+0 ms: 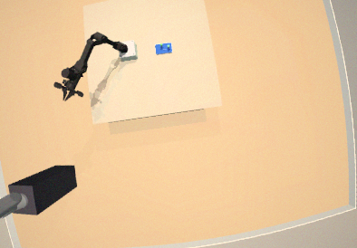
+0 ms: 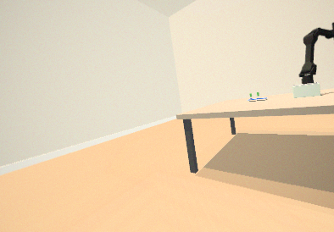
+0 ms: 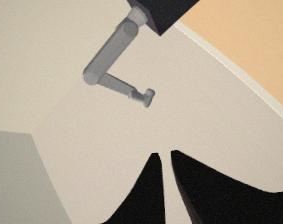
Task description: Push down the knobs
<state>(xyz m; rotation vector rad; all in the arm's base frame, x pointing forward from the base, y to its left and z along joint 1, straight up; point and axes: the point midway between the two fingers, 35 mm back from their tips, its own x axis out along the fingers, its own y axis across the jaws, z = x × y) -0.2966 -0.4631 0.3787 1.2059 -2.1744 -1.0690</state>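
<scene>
The green knob is 66 cm ahead of my gripper tip, 52 cm to the left of it and 42 cm below it.
</scene>
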